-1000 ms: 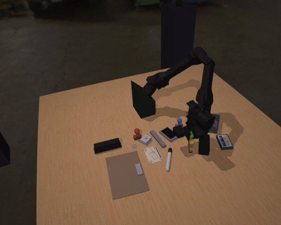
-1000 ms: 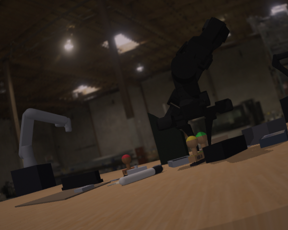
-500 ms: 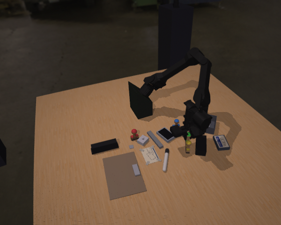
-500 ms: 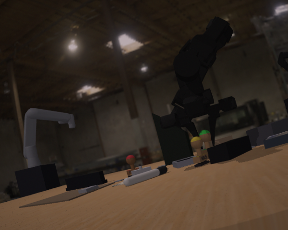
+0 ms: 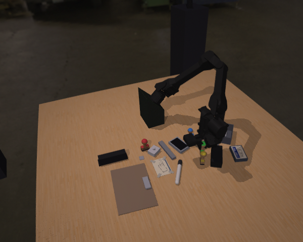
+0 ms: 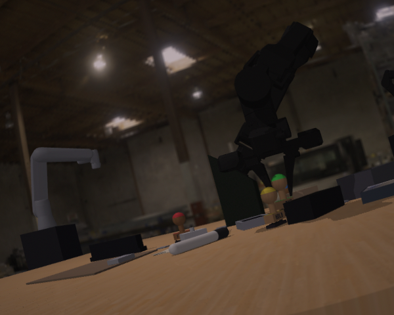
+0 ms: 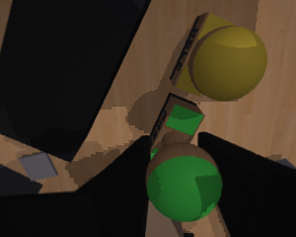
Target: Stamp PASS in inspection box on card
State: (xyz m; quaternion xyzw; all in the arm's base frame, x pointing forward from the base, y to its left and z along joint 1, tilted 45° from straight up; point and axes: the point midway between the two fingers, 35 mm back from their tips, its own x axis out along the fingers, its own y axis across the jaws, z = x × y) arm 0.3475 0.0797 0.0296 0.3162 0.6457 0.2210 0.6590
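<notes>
Right now the yellow-knobbed stamp is 4 cm ahead of my gripper tip, 2 cm to the right of it and 2 cm below it. Also, from my gripper tip: green-knobbed PASS stamp (right at my gripper tip); ink pad (10 cm behind, 6 cm to the right, 4 cm below); tan cube (6 cm behind, 4 cm to the left, 2 cm below).
</notes>
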